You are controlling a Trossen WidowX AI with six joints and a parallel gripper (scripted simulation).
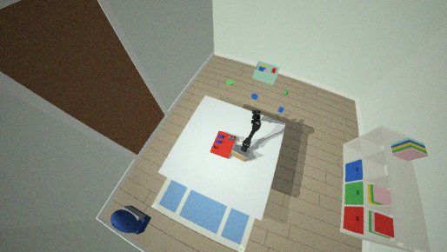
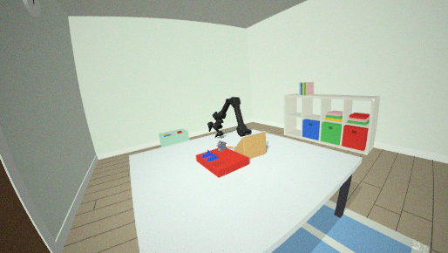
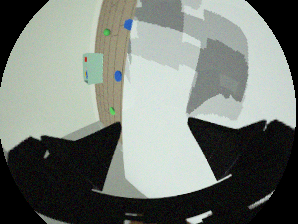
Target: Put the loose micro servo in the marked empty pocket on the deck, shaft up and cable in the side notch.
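Now: the red robot deck 9 cm ahead of my gripper tip, 57 cm to the left of it and 1 cm below it.
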